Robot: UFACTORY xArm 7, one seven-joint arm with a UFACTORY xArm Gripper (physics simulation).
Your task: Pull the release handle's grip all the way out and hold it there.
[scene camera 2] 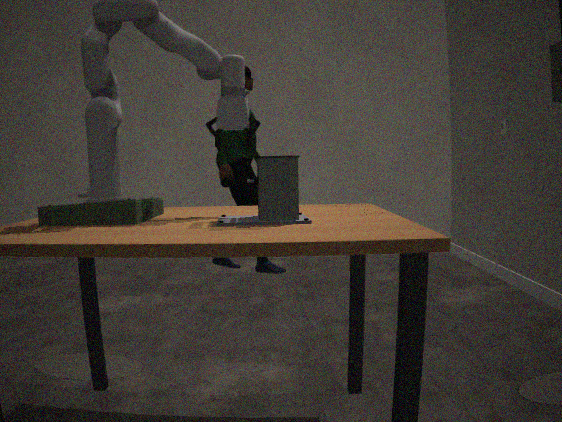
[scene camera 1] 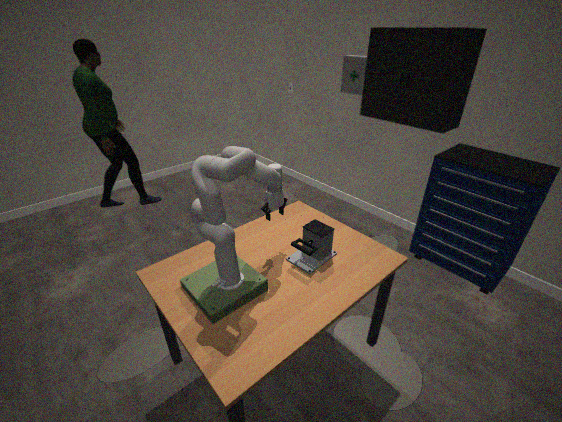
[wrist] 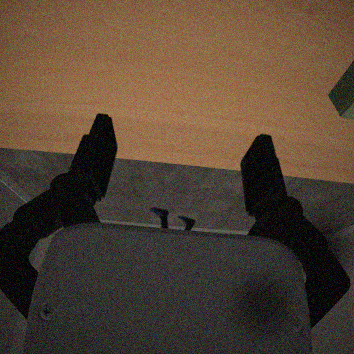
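Note:
The release handle's black grip point(scene camera 1: 303, 248) stands out from the side of a dark grey box point(scene camera 1: 325, 243) point(scene camera 2: 278, 190) in scene camera 1. The box is upright on a light metal plate point(scene camera 1: 310, 268) point(scene camera 2: 235, 219). In scene camera 2 the grip is hard to make out against the person's dark trousers. My gripper point(scene camera 1: 275, 216) point(wrist: 182, 138) is open and empty, its fingers wide apart. It hangs above the level of the box, up and to the left of the handle in scene camera 1, apart from it. The handle does not show in the wrist view.
The arm's green base block point(scene camera 1: 215, 300) point(scene camera 2: 90, 214) point(wrist: 345, 97) is on the wooden table point(scene camera 1: 300, 310) point(scene camera 2: 350, 232) point(wrist: 175, 65). A person point(scene camera 1: 97, 107) point(scene camera 2: 235, 145) stands beyond the table. A blue drawer cabinet point(scene camera 1: 475, 225) and a dark wall box point(scene camera 1: 420, 75) are at the right in scene camera 1.

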